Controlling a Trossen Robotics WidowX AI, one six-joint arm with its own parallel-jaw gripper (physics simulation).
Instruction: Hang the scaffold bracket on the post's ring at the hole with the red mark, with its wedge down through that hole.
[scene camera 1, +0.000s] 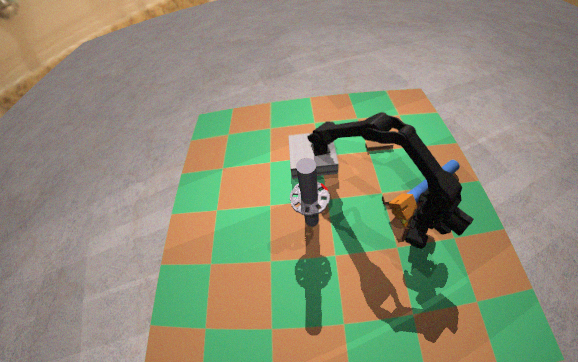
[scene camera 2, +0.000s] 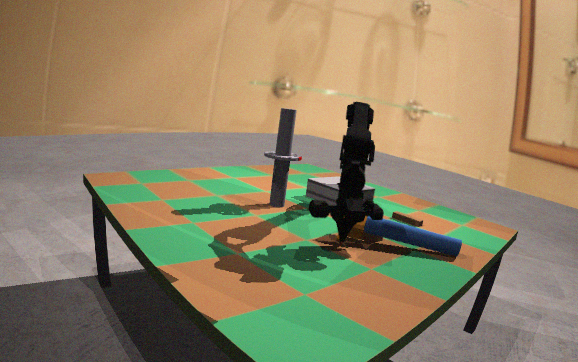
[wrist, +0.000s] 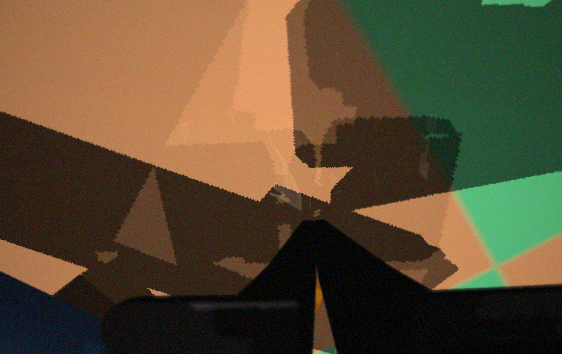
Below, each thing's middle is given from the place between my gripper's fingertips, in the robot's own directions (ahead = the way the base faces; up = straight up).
Now: hand 120 mm past the scaffold bracket (scene camera 2: 385, 228), 120 mm to the right of it and 30 mm below it. From my hand the other things lie so: grey post (scene camera 2: 287, 116) (140 mm behind, 330 mm to the right, 150 mm above).
